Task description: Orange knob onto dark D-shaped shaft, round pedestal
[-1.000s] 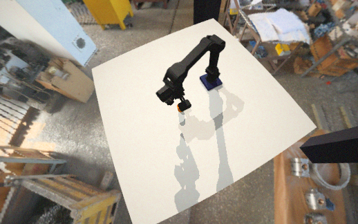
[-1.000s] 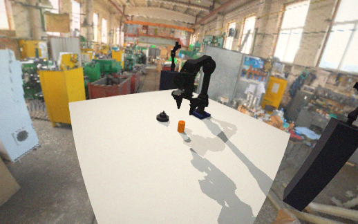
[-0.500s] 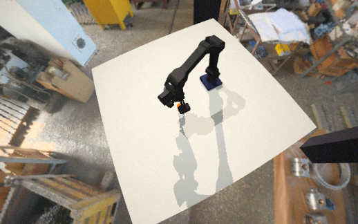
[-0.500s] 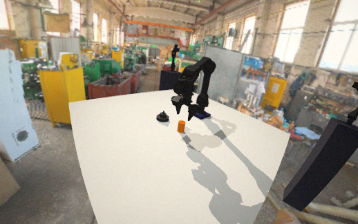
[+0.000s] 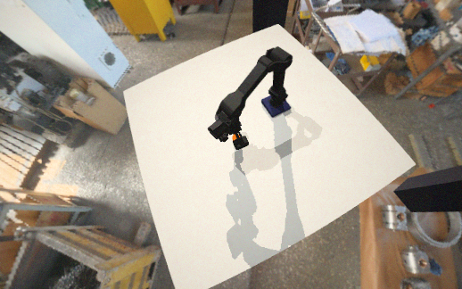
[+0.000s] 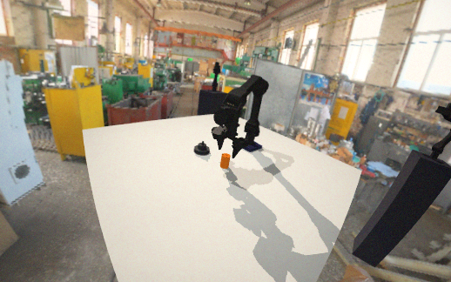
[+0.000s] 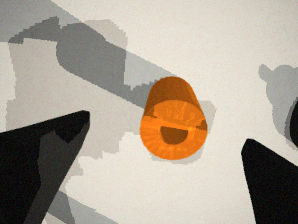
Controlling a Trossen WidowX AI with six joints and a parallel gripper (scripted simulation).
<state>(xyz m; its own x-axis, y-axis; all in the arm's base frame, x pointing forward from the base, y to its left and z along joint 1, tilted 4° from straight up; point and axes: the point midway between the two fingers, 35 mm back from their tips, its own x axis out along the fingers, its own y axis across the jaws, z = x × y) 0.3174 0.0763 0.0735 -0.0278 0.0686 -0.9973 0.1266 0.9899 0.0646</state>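
Now: gripper tip 40 mm above the orange knob. Round my gripper tip: pedestal 10 mm behind, 170 mm to the right, 40 mm below.
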